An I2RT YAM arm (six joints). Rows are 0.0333 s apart.
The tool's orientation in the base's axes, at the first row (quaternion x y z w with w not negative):
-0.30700 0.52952 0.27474 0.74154
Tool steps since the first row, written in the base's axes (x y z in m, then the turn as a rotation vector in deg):
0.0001 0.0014 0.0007 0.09 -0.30 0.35
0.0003 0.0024 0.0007 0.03 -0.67 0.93
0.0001 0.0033 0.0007 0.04 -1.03 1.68
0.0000 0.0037 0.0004 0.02 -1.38 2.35
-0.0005 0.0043 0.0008 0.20 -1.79 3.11
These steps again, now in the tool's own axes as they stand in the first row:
-0.0005 0.0007 0.0013 -0.33 -0.32 -0.08
-0.0004 0.0013 0.0022 -0.93 -0.62 -0.25
-0.0004 0.0020 0.0027 -1.68 -0.99 -0.32
-0.0001 0.0024 0.0029 -2.35 -1.31 -0.43
-0.0006 0.0031 0.0031 -3.06 -1.84 -0.43

